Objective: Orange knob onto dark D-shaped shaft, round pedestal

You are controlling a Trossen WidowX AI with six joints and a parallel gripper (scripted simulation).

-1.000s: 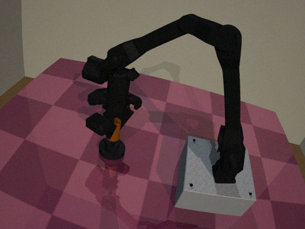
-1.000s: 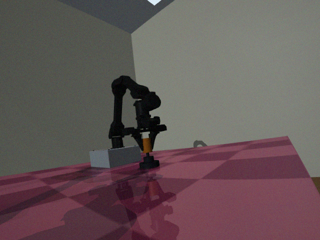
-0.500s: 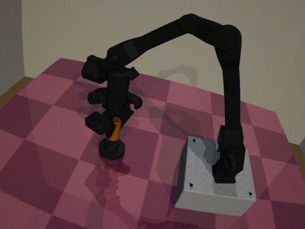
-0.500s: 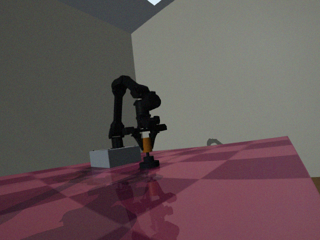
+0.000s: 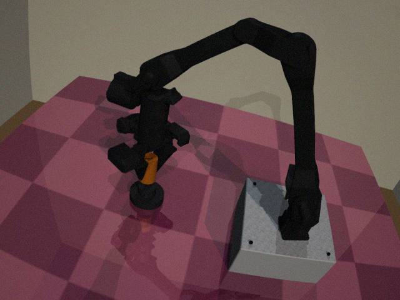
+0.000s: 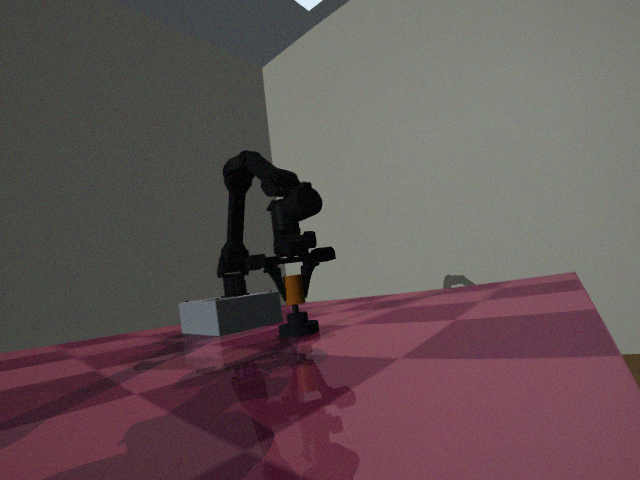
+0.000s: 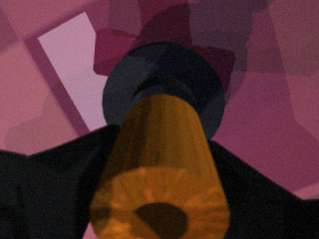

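My gripper tip is 20 mm below the orange knob. Also, from my gripper tip: round pedestal (40 mm below).
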